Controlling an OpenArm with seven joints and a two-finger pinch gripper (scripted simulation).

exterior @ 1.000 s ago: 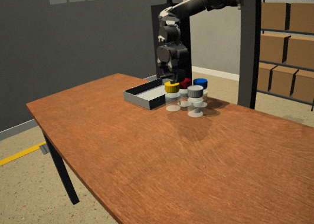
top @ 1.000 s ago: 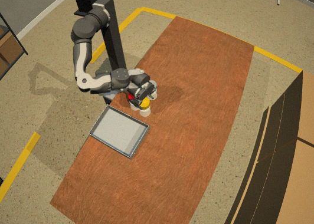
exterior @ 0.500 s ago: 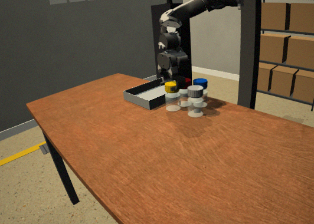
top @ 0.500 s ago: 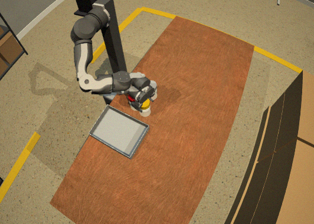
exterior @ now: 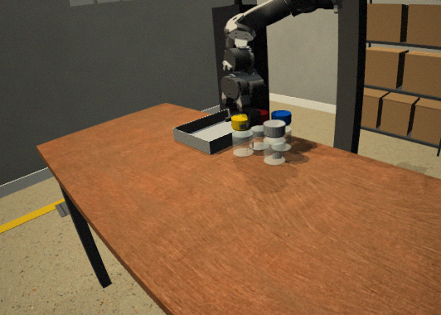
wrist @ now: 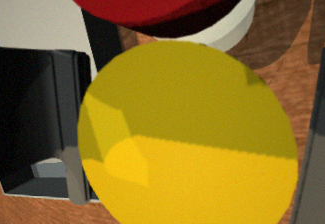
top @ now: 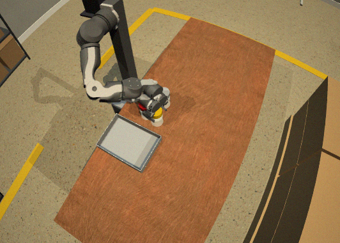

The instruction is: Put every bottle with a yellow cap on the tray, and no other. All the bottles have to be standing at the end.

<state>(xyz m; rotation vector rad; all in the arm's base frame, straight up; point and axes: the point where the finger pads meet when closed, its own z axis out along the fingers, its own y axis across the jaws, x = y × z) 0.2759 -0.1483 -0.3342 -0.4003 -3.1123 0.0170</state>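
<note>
My gripper is now 5 cm above the yellow-capped bottle. The rest, counted from my hand: blue-capped bottle 9 cm behind, 6 cm to the left, 5 cm below; then red-capped bottle 6 cm behind, 5 cm below, 1 cm to the left; then grey-capped bottle 10 cm to the left, 5 cm below, 2 cm behind.
</note>
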